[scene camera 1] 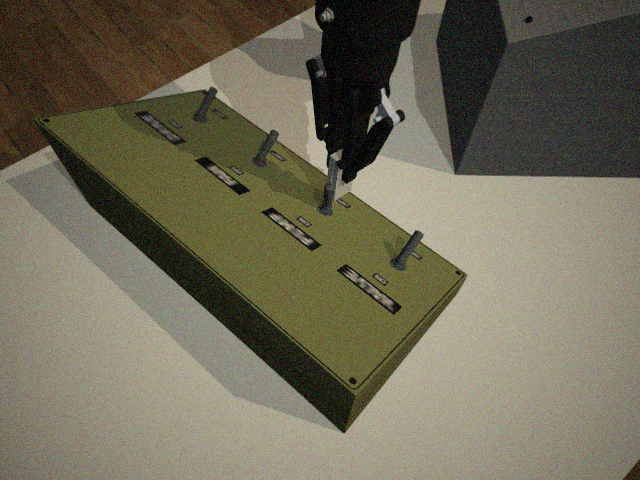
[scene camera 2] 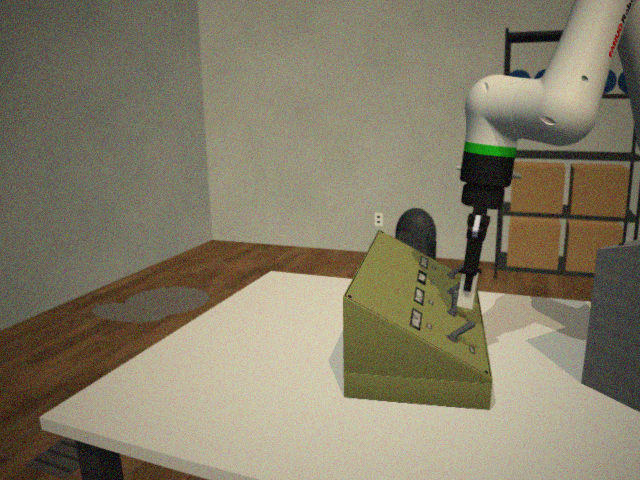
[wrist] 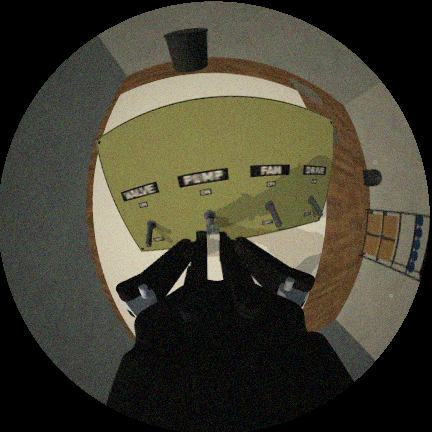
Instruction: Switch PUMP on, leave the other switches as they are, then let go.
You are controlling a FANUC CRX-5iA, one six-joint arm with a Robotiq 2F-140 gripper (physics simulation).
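Frame: origin at the arm's base, x ahead, y left, z up, level; metres.
Seen in the pictures: gripper, fingertip midpoint: (scene camera 1: 338, 192) (scene camera 2: 464, 306) (wrist: 210, 229).
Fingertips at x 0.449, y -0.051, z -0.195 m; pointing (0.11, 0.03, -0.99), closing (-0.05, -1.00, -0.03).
Note:
A point is followed by its place in that frame.
The olive sloped switch box (scene camera 1: 279, 294) @[x 0.617, y 0.027, z -0.134 m] (scene camera 2: 392, 346) @[x 0.555, y 0.148, z -0.202 m] (wrist: 215, 130) @[x 0.603, y -0.069, z -0.146 m] stands on the table. The PUMP lever (scene camera 1: 327, 200) @[x 0.473, y -0.047, z -0.186 m] (scene camera 2: 453, 305) @[x 0.471, y -0.045, z -0.193 m] (wrist: 209, 216) @[x 0.474, y -0.051, z -0.171 m], below the PUMP label (wrist: 203, 177) @[x 0.536, y -0.046, z -0.179 m], stands more upright than the others, between its ON and OFF ends. My gripper (scene camera 1: 341, 178) @[x 0.449, y -0.051, z -0.195 m] (scene camera 2: 466, 294) @[x 0.449, y -0.051, z -0.195 m] (wrist: 210, 229) @[x 0.449, y -0.051, z -0.195 m] is shut and empty, its fingertips at the PUMP lever on the OFF side, seemingly touching it; they hide its OFF plate in the wrist view. The VALVE lever (scene camera 1: 408, 250) @[x 0.451, y 0.071, z -0.190 m] (scene camera 2: 461, 331) @[x 0.448, y 0.074, z -0.195 m] (wrist: 149, 234) @[x 0.447, y 0.064, z -0.189 m], FAN lever (scene camera 1: 266, 148) @[x 0.471, y -0.167, z -0.191 m] (wrist: 273, 214) @[x 0.468, y -0.167, z -0.190 m] and DRIVE lever (scene camera 1: 205, 104) @[x 0.481, y -0.287, z -0.191 m] (wrist: 315, 206) @[x 0.478, y -0.286, z -0.192 m] lean toward OFF.
The FAN and VALVE levers stand on either side of the fingers. A large grey block (scene camera 1: 558, 113) @[x 0.155, y 0.076, z -0.166 m] (scene camera 2: 615, 320) @[x 0.195, y 0.037, z -0.166 m] is on the white table (scene camera 1: 491, 387) @[x 0.463, y 0.245, z -0.307 m] (scene camera 2: 232, 387) @[x 0.844, y 0.175, z -0.307 m], off the box's lever side. A shelf rack (scene camera 2: 573, 155) and a black bin (wrist: 190, 50) are farther off.

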